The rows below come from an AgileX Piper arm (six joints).
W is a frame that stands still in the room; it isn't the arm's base.
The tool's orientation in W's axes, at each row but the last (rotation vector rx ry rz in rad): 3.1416, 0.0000, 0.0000; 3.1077, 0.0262, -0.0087; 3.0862, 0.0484, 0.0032; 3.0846, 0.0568, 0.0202; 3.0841, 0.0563, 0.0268; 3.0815, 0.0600, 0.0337; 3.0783, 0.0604, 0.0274; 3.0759, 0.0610, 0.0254
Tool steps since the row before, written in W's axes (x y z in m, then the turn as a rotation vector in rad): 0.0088, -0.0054, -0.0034, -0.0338, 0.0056, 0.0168; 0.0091, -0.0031, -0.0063, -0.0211, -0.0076, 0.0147; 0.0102, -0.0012, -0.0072, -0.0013, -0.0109, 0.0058; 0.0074, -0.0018, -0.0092, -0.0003, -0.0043, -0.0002; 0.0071, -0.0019, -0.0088, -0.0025, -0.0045, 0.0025; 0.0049, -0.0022, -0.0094, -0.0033, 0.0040, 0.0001; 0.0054, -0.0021, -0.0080, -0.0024, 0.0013, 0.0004; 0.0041, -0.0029, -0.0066, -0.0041, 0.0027, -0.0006
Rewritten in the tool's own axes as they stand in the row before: 0.0088, 0.0054, 0.0034, -0.0338, -0.0056, -0.0168; 0.0091, 0.0030, 0.0064, -0.0213, 0.0077, -0.0143; 0.0101, 0.0011, 0.0073, -0.0016, 0.0112, -0.0052; 0.0072, 0.0015, 0.0094, -0.0005, 0.0043, 0.0004; 0.0069, 0.0016, 0.0090, -0.0026, 0.0045, -0.0023; 0.0046, 0.0018, 0.0096, -0.0031, -0.0041, -0.0004; 0.0052, 0.0018, 0.0082, -0.0023, -0.0014, -0.0005; 0.0039, 0.0026, 0.0068, -0.0040, -0.0029, 0.0004
